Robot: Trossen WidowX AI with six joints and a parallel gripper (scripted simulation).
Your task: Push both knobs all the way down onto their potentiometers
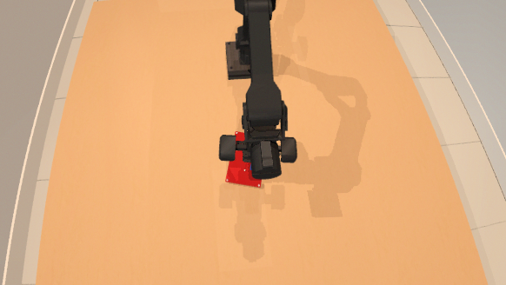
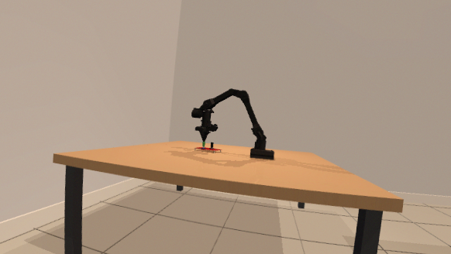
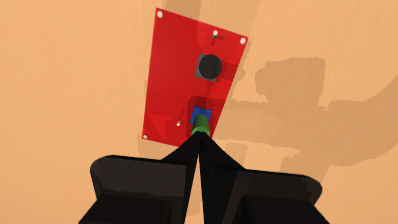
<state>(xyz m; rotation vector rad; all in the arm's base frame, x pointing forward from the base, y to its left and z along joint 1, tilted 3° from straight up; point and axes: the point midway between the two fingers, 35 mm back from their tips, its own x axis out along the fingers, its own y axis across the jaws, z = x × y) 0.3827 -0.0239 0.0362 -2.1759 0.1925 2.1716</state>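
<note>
My gripper tip is now 20 mm above the green knob. Round my gripper tip: black knob: 60 mm behind, 10 mm to the left, 20 mm below.
</note>
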